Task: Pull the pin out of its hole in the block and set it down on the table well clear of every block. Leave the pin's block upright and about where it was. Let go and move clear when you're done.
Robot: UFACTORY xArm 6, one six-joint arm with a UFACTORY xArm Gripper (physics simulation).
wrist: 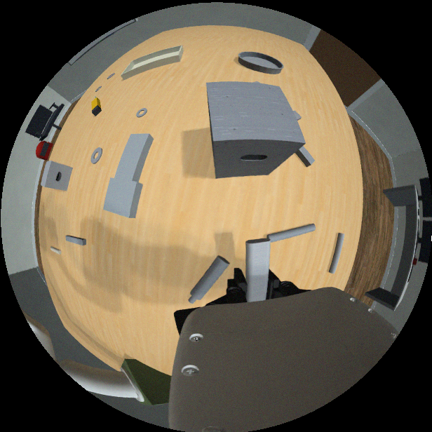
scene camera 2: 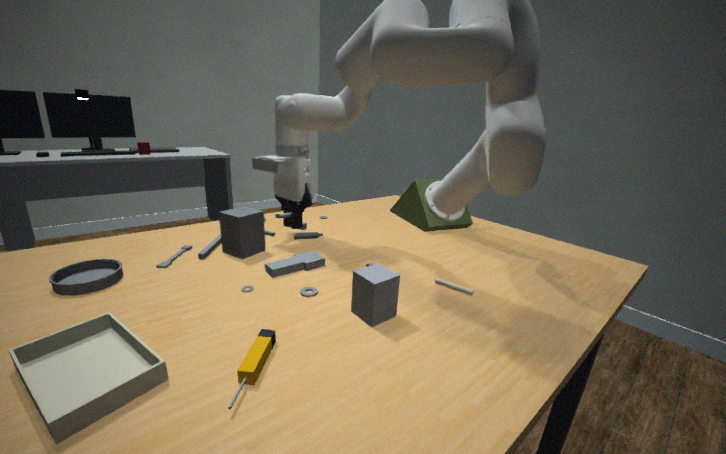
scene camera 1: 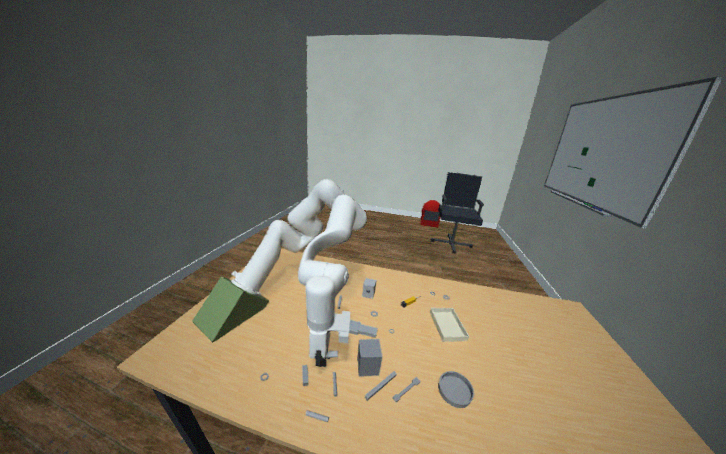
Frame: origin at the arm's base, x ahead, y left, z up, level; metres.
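Seen in the pictures: gripper, between the fingertips: (scene camera 2: 293,226) (scene camera 1: 321,361); arm's base, origin of its link: (scene camera 2: 444,201) (scene camera 1: 245,288).
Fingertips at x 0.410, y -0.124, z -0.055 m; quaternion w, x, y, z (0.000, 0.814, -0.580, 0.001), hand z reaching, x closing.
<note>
Pixels of each thing's top centre, then the offset from my fingertips to it.
- grey pin, centre of its top: (scene camera 2: 288,211) (scene camera 1: 326,352) dx +0.013, dy +0.005, dz +0.043 m
- larger grey block, centre of its top: (scene camera 2: 241,211) (scene camera 1: 370,347) dx +0.136, dy +0.053, dz +0.068 m
- stepped grey bar, centre of its top: (scene camera 2: 294,260) (scene camera 1: 362,327) dx +0.072, dy +0.181, dz -0.006 m
- stepped rod, centre of its top: (scene camera 1: 305,373) dx -0.029, dy -0.051, dz -0.006 m
- tray, centre of its top: (scene camera 2: 85,355) (scene camera 1: 448,321) dx +0.382, dy +0.331, dz +0.003 m
- round dish, centre of its top: (scene camera 2: 87,270) (scene camera 1: 456,386) dx +0.406, dy +0.069, dz -0.002 m
- yellow screwdriver, centre of its top: (scene camera 2: 251,360) (scene camera 1: 412,298) dx +0.225, dy +0.418, dz -0.004 m
My gripper (scene camera 1: 320,359) (scene camera 2: 293,220) (wrist: 249,279) is shut on the grey pin (scene camera 1: 332,354) (scene camera 2: 283,215) (wrist: 257,265), which lies level between the fingers, its free end pointing at the larger grey block. The pin is out of the hole and a gap separates it from the block, a little above the table. The larger grey block (scene camera 1: 369,357) (scene camera 2: 242,232) (wrist: 255,112) stands upright, and its empty hole (wrist: 253,157) faces the gripper in the wrist view. A second, smaller grey block (scene camera 1: 368,288) (scene camera 2: 374,294) (wrist: 56,176) with a hole stands upright farther away.
A stepped grey bar (scene camera 2: 294,263) (wrist: 127,175) lies near the larger block. A stepped rod (scene camera 1: 305,374) (wrist: 210,279) and thin rods (scene camera 1: 334,383) (scene camera 1: 317,415) lie near the gripper. A tray (scene camera 2: 109,398), a round dish (scene camera 2: 88,289) and a yellow screwdriver (scene camera 2: 255,357) are farther off.
</note>
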